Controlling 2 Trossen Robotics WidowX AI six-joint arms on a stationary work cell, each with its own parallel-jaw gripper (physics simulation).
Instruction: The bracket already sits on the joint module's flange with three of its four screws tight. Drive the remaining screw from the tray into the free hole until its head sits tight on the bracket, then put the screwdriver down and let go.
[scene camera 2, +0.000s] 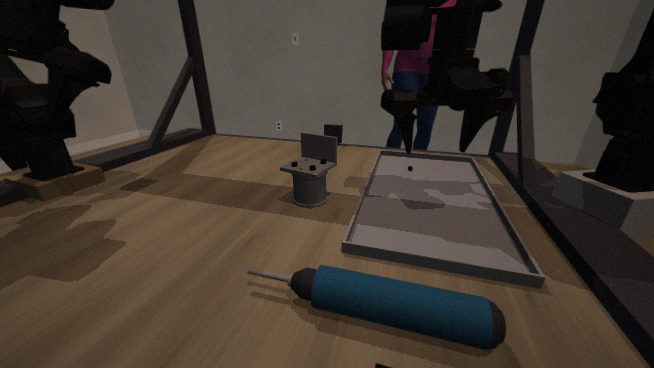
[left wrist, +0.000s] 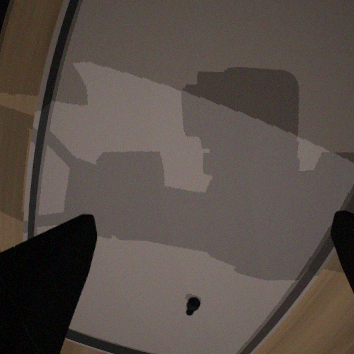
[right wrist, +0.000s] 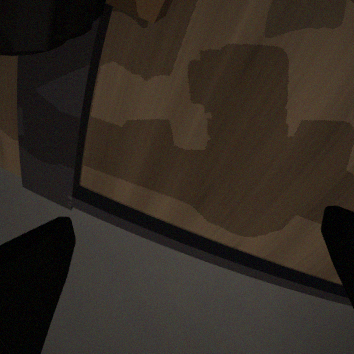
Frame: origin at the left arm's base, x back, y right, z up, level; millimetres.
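Seen in the pictures: left gripper, between the fingertips: (scene camera 2: 435, 152) (left wrist: 218, 226); right gripper, between the fingertips: (scene camera 2: 14, 114) (right wrist: 200, 226); left arm's base, origin of its link: (scene camera 2: 623, 181); right arm's base, origin of its link: (scene camera 2: 55, 172).
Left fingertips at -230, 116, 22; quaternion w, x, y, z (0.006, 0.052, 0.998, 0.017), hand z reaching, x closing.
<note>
Pixels of each thing's top centre, then the offset from my left fingertips to it, as dx, dy, dz. "pt": a spot on its surface instead. Level surfaces: height alone.
- round joint module, centre of its top: (scene camera 2: 309, 165) -212, +25, -20
- loose dark screw, centre of its top: (left wrist: 191, 313) (scene camera 2: 410, 165) +23, +126, -69
- tray, centre of its top: (left wrist: 208, 176) (scene camera 2: 427, 186) +1, +9, -68
- blue screwdriver, a spot on its surface: (scene camera 2: 402, 304) pt -163, -254, -49
- small dark block, centre of its top: (scene camera 2: 333, 124) -104, +379, -27
- table, height of its surface: dz -84
The grey bracket (scene camera 2: 319, 148) sits on the round joint module (scene camera 2: 310, 189), with three dark screw heads on its flat plate. The loose dark screw (scene camera 2: 410, 168) (left wrist: 193, 303) is in the tray (scene camera 2: 440, 266) (left wrist: 44, 115), near its far end. My left gripper (scene camera 2: 437, 151) (left wrist: 218, 226) is open and empty above the tray's far end; the screw shows low between its fingers in the left wrist view. The blue screwdriver (scene camera 2: 402, 304) lies on the table in the foreground, its shaft pointing left. My right gripper (right wrist: 200, 226) is open and empty, over the table's edge.
A small dark block (scene camera 2: 333, 133) stands behind the bracket. Dark frame posts (scene camera 2: 196, 75) (scene camera 2: 526, 95) rise at both sides of the table (scene camera 2: 200, 250). A person in a pink top (scene camera 2: 417, 62) stands behind the left arm.
</note>
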